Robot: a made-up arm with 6 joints.
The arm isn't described. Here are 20 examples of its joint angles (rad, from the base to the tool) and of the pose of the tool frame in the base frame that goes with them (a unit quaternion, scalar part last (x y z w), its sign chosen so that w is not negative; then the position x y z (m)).
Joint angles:
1: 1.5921 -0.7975 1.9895 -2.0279 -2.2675 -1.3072
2: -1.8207 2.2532 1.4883 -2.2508 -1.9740 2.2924
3: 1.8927 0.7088 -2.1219 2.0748 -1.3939 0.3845
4: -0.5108 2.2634 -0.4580 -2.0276 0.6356 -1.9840
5: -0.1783 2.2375 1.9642 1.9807 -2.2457 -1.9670
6: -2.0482 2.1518 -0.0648 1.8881 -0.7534 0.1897
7: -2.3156 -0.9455 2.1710 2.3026 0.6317 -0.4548
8: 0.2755 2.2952 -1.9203 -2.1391 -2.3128 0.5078
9: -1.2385 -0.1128 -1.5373 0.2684 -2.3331 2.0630
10: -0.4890 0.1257 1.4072 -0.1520 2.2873 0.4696
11: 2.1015 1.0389 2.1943 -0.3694 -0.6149 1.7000
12: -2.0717 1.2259 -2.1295 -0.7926 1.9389 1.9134
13: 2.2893 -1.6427 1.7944 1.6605 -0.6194 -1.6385
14: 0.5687 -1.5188 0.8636 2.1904 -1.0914 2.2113
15: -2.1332 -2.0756 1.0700 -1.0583 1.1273 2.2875
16: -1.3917 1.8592 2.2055 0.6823 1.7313 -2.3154
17: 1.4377 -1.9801 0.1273 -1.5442 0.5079 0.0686
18: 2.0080 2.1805 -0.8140 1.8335 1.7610 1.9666
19: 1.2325 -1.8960 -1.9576 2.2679 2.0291 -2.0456
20: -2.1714 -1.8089 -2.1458 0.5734 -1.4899 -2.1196
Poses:
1: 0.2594 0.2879 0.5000 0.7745 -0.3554 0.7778 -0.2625
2: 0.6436 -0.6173 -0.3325 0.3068 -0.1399 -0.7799 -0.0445
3: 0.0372 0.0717 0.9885 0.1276 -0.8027 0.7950 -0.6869
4: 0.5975 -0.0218 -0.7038 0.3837 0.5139 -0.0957 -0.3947
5: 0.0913 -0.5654 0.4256 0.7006 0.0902 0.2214 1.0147
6: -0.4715 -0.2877 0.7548 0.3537 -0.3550 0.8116 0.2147
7: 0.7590 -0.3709 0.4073 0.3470 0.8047 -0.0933 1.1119
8: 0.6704 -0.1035 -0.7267 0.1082 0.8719 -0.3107 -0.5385
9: -0.5878 -0.3617 0.4337 0.5793 0.8853 0.9038 0.7136
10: -0.7512 0.6554 -0.0773 0.0121 0.2316 -0.5088 -0.0026
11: -0.6022 0.2617 -0.7043 0.2697 0.0418 -0.1347 0.3395
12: -0.3451 0.8550 0.1757 0.3449 -1.0597 -0.1745 0.1290
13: 0.5806 -0.5933 -0.4004 0.3879 -0.1761 -0.9970 0.2145
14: 0.0382 0.1497 -0.8756 0.4577 -0.3878 -0.7980 -0.3624
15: -0.3771 -0.5382 0.5040 0.5604 0.1836 0.4471 0.3396
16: 0.4719 0.5411 0.2041 0.6655 -0.2949 0.4877 -0.3371
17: 0.0575 0.1568 0.8181 0.5503 -0.1211 0.4948 -0.3655
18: 0.0626 0.0433 0.5292 0.8451 0.0957 0.7096 -0.8269
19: 0.6274 -0.1984 -0.1980 0.7265 0.4047 -0.7760 -0.9737
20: 0.5412 -0.1913 -0.3233 0.7524 0.6693 -0.7716 0.8010
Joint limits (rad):
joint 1: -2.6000..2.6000
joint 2: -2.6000..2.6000
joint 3: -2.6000..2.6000
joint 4: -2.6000..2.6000
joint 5: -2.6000..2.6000
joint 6: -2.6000..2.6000
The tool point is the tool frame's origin. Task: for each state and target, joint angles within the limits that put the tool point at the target. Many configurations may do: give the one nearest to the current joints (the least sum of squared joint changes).
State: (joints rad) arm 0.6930 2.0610 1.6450 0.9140 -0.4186 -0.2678
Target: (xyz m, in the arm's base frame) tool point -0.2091 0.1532 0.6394
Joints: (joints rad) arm 0.3193 2.5153 2.3083 0.7537 -0.4006 -0.3043
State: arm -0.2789 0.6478 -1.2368 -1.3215 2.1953 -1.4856
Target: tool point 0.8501 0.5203 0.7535
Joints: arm -0.2560 0.4202 -1.3584 -0.8170 2.1472 -1.5537
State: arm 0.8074 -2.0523 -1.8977 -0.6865 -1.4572 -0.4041
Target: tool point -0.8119 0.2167 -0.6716
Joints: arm 1.1224 -1.7438 -2.4942 -0.7284 -1.6344 -0.5961
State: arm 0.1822 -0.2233 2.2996 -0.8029 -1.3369 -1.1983
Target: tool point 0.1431 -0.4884 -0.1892
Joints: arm 0.1246 0.2552 1.4878 -0.0403 -1.5589 -1.3762
